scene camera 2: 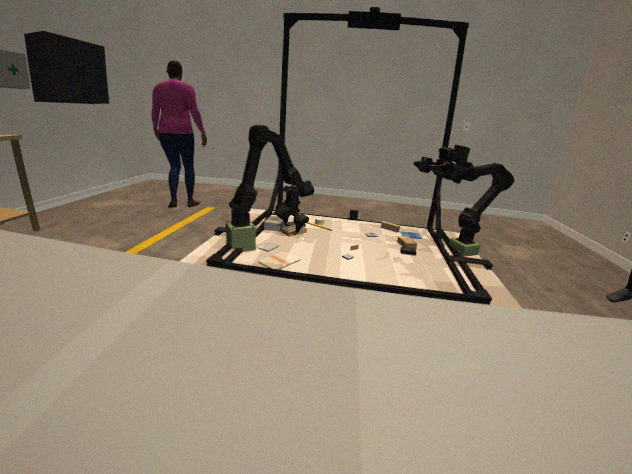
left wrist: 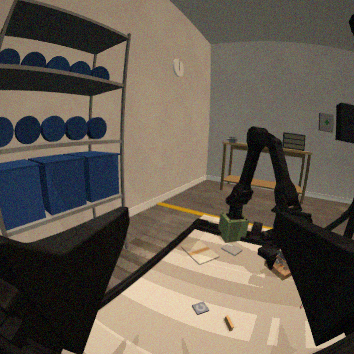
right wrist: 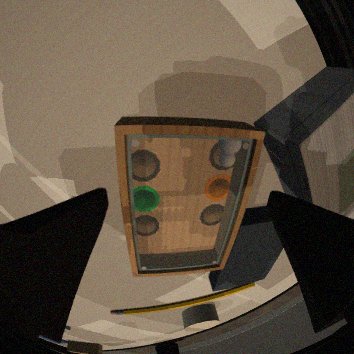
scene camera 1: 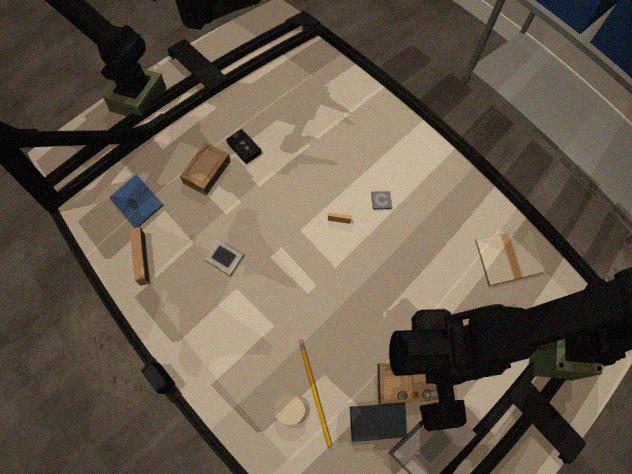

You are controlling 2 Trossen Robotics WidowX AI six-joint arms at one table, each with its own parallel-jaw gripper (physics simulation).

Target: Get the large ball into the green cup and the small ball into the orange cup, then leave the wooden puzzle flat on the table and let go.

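Observation:
The wooden puzzle, a shallow box with a clear cover, lies on the table under my right gripper, which is open. In the right wrist view, its fingers stand apart on either side of the puzzle, not gripping it. The large ball and the small ball, both grey, are together at the dark upper right cup. The green cup is at the left side and the orange cup at the right; neither shows a ball. My left gripper is open and raised, away from the puzzle.
A dark blue box lies close beside the puzzle, near a grey-framed clear case. A yellow pencil and a round pale block lie nearby. A notebook lies toward the right edge in scene camera 1.

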